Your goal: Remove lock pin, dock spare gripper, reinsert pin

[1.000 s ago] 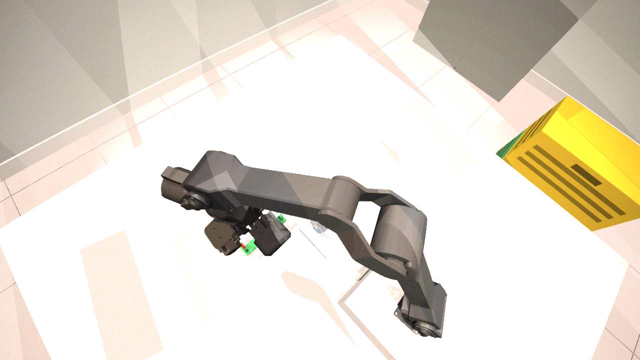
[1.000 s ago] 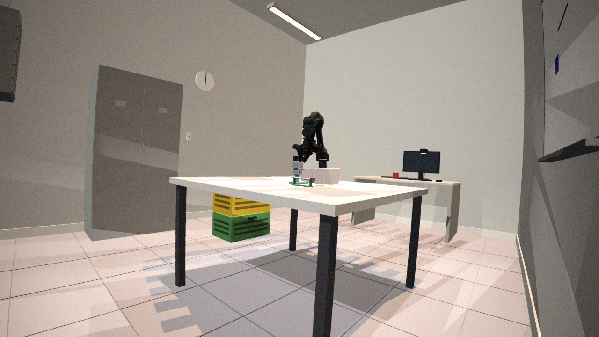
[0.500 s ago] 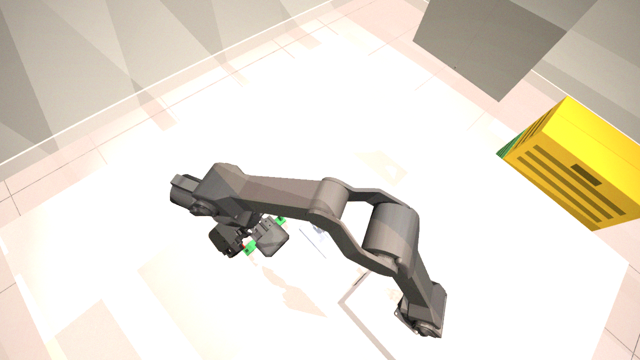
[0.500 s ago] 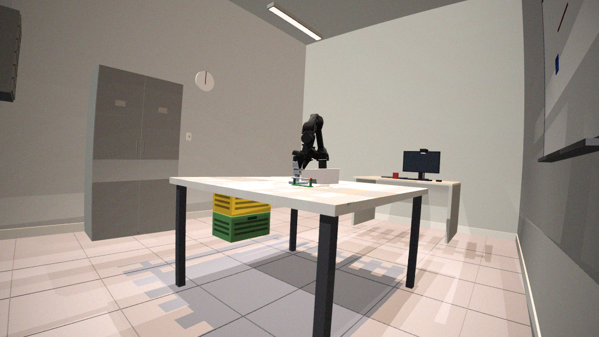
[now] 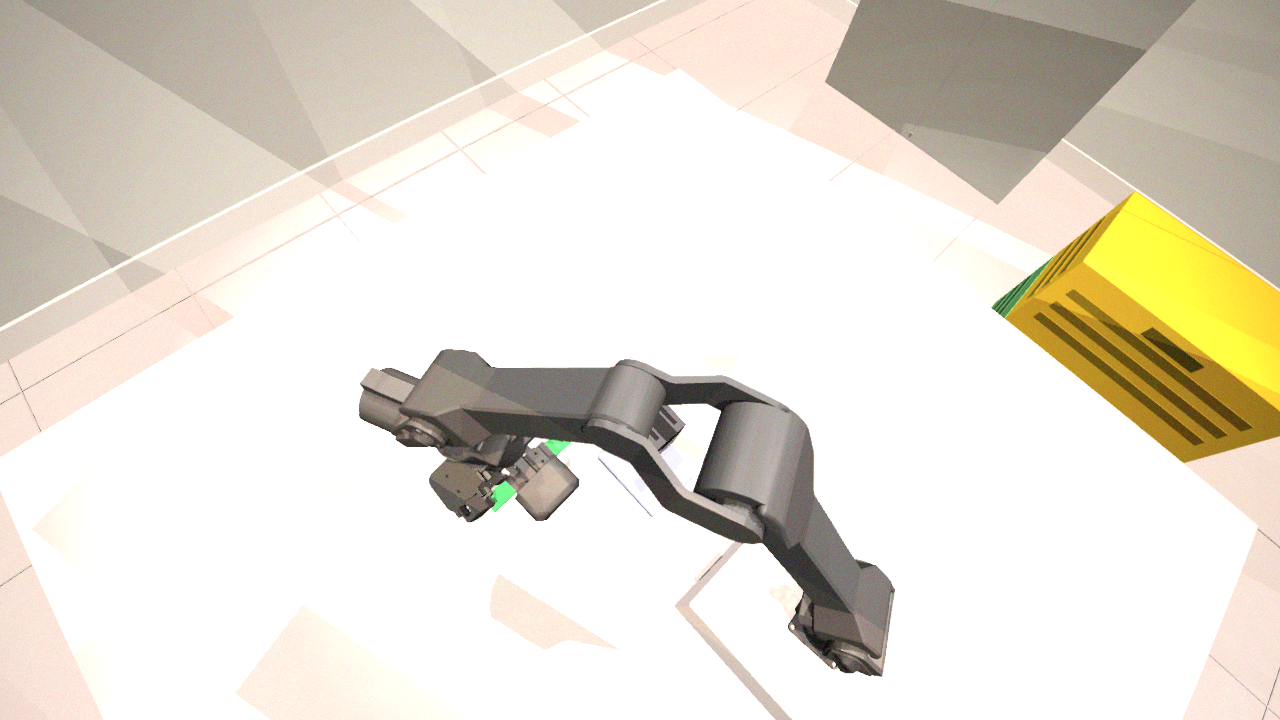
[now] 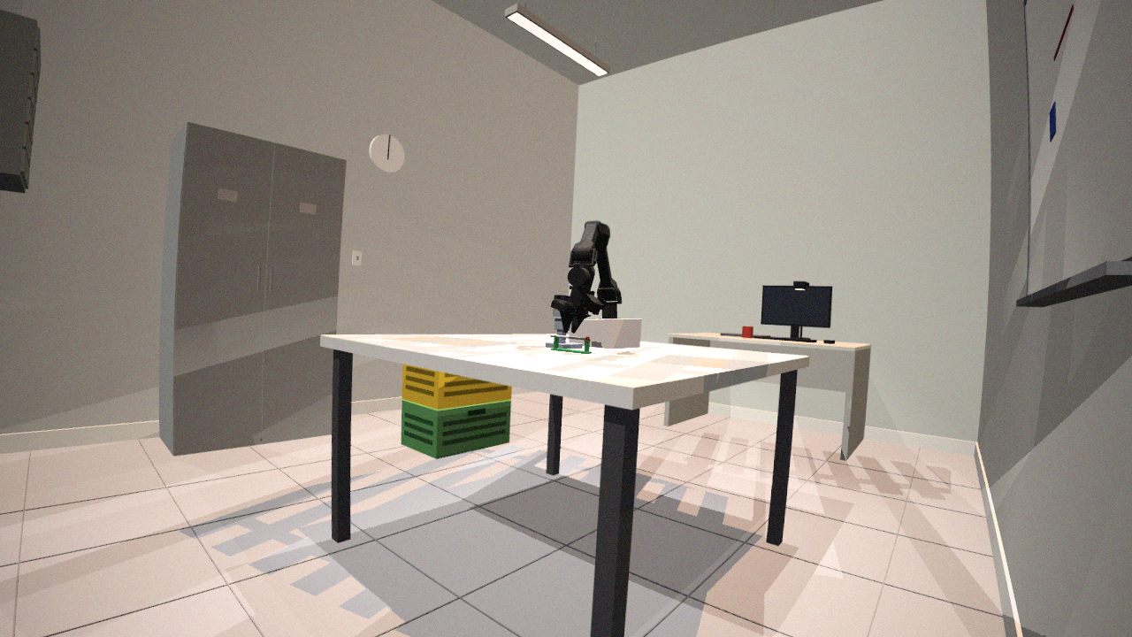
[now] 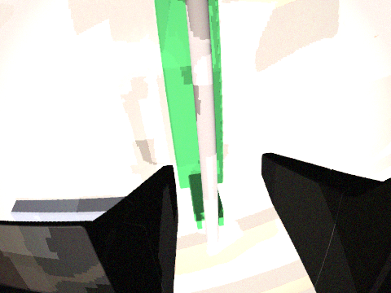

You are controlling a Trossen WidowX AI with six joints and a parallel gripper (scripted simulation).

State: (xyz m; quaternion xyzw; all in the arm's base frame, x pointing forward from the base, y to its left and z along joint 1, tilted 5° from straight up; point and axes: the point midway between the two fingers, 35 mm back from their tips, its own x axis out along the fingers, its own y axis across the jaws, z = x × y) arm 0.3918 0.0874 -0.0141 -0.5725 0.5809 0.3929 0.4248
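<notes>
Now: the pin cradle 10 mm to the left of my gripper tip and 40 mm below it. The rest, counted from my gripper tip: socket (120 mm behind, 100 mm to the right, 10 mm below); spare gripper (110 mm behind, 100 mm to the right, 70 mm above).
</notes>
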